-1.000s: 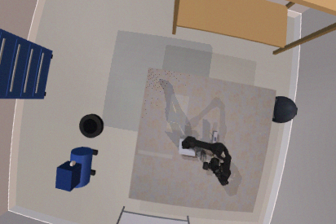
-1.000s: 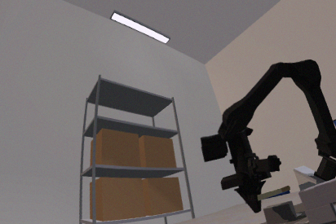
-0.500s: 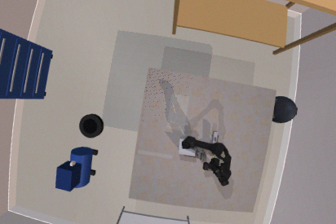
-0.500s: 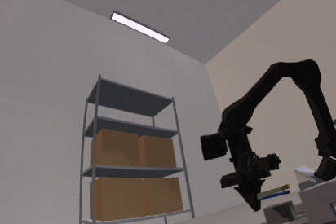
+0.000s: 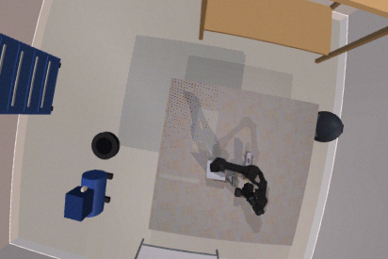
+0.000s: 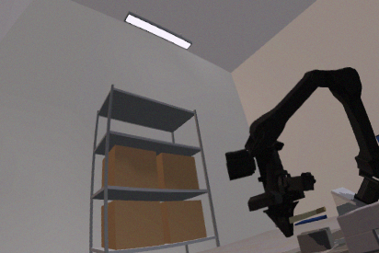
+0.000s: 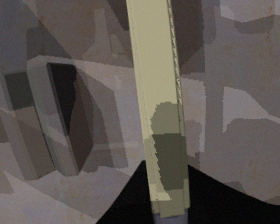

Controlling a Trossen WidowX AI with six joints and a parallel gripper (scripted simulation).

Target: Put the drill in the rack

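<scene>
Now: the drill 40 mm to the left of my gripper tip and 40 mm above it. The rest, counted from my gripper tip: dark grey block 10 mm ahead, 200 mm to the left; blue-grey key 230 mm to the left; rack 70 mm behind, 30 mm to the left, 30 mm below.
</scene>
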